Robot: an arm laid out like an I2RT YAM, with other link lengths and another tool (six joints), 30 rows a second.
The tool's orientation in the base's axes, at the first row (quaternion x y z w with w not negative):
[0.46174 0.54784 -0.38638 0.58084]
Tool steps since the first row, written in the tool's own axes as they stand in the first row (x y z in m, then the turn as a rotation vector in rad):
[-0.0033 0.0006 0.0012 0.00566 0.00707 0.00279]
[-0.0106 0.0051 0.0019 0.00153 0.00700 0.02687]
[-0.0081 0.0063 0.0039 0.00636 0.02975 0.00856]
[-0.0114 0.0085 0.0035 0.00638 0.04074 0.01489]
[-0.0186 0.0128 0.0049 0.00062 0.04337 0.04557]
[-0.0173 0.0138 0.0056 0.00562 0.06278 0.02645]
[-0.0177 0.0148 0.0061 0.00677 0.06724 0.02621]
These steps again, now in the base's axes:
[0.0006 -0.0012 0.0033 0.00810 -0.00041 -0.00490]
[0.0043 -0.0010 0.0111 0.01435 -0.02378 -0.00144]
[0.0063 -0.0025 0.0087 0.03144 0.00033 -0.00318]
[0.0079 -0.0017 0.0122 0.04371 -0.00272 -0.00213]
[0.0117 -0.0022 0.0198 0.05421 -0.03177 0.00307]
[0.0130 -0.0026 0.0186 0.06790 -0.00780 0.00081]
[0.0140 -0.0028 0.0191 0.07221 -0.00628 0.00018]

